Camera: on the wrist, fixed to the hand. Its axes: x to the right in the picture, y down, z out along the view.
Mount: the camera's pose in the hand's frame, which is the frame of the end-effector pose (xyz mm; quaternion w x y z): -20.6 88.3 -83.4 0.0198 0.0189 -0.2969 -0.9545
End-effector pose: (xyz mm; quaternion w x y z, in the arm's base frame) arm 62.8 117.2 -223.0 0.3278 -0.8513 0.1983 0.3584
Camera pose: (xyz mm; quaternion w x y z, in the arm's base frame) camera 38.6 -1.5 -200.4 0.4236 -0.0935 -0.8992 -0.0568
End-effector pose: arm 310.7 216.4 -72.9 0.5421 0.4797 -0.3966 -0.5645
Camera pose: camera 411.2 234.3 -3.9 0.6549 -0.2307 -0.2784 0.6636
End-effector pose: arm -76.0 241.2 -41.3 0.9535 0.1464 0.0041 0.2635
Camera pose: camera -145.1 326.2 -97.7 0.2688 0.0952 -0.1383 -0.9484
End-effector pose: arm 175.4 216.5 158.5 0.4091 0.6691 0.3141 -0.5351
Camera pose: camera 284.7 249.2 204.9 0.4220 0.4377 -0.5133 0.6057
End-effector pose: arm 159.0 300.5 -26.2 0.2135 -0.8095 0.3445 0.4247
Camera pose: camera 130.5 195.7 32.0 0.5272 -0.2147 -0.8213 0.0385
